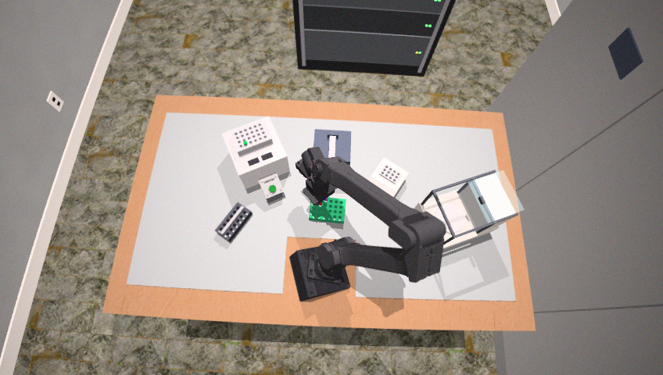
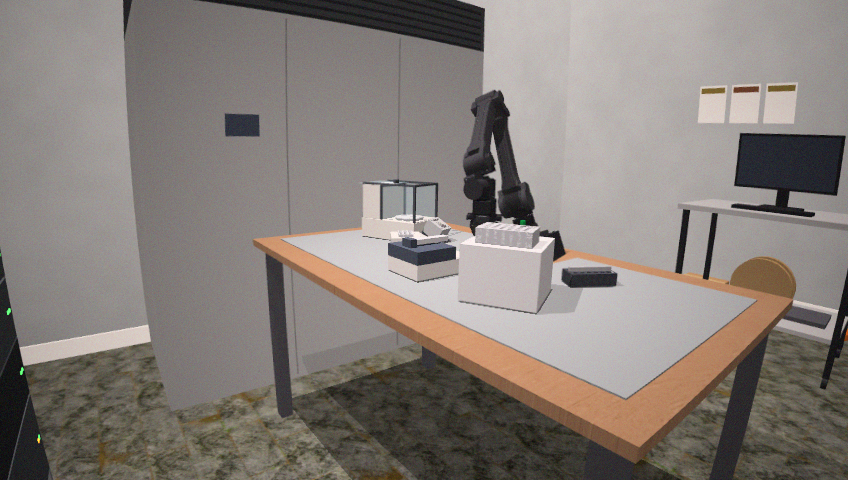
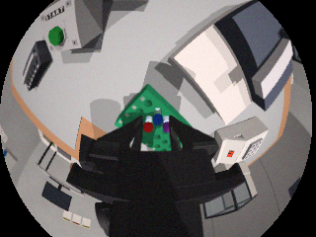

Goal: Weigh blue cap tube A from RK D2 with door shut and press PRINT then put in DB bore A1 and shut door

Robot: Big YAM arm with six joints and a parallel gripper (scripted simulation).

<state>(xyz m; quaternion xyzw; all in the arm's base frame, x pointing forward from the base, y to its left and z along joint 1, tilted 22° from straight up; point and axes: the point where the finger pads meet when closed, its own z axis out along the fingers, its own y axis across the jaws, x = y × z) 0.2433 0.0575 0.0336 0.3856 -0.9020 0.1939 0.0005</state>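
Right now the green rack RK is 4 cm below my hand, 3 cm to the right of it and 3 cm behind it. The rest, counted from my hand: black magnet block (30 cm to the left, 11 cm behind, 4 cm below); then white print key (33 cm to the right, 9 cm behind, 1 cm above); then dry block DB (24 cm to the right, 9 cm ahead, 3 cm below).
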